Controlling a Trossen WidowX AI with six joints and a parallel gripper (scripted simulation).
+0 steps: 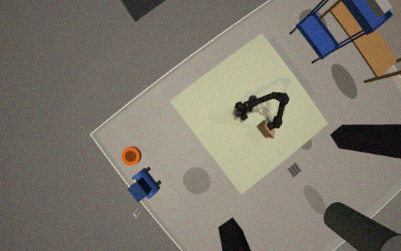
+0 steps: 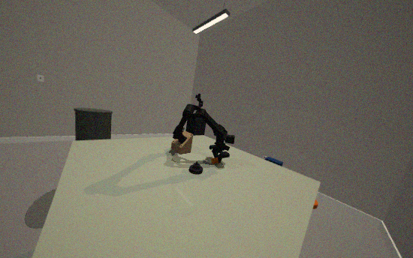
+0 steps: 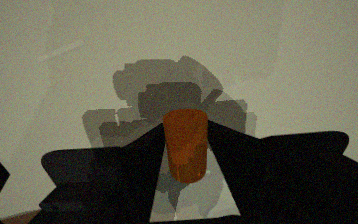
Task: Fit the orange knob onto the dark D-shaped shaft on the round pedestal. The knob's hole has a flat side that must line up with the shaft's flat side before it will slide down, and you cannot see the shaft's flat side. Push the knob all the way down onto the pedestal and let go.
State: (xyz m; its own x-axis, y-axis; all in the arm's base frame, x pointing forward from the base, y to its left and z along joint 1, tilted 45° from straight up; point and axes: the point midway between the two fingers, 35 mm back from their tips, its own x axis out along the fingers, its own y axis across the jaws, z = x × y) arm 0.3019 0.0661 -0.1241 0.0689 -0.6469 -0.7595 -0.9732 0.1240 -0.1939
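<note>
Now: gripper tip 20 mm to the left of the orange knob and 10 mm below it. Also, from my gripper tip: dark round pedestal 20 mm ahead, 220 mm to the right, 20 mm above.
</note>
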